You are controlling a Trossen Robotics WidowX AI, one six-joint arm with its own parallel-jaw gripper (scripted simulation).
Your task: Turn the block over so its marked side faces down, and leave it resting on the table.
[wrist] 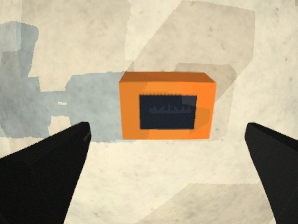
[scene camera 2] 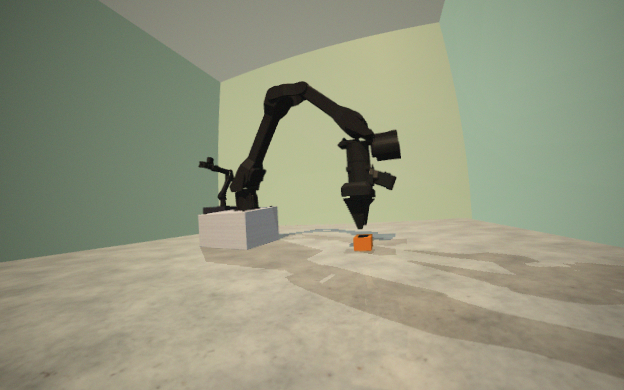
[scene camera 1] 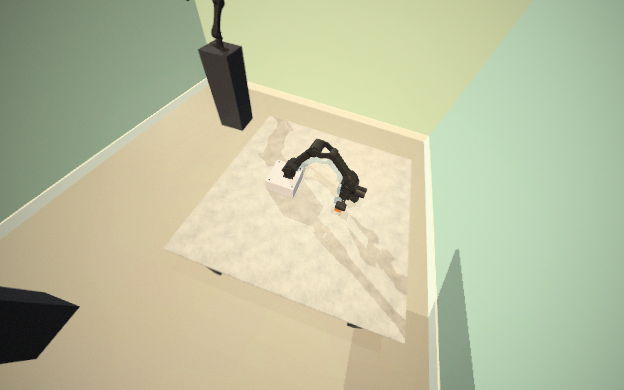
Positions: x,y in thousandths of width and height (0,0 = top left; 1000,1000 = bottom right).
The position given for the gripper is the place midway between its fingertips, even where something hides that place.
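In the wrist view you'd see the gripper (wrist: 576,583), and it's open with nothing in it. Scene camera 2 has the gripper (scene camera 2: 581,583) too.
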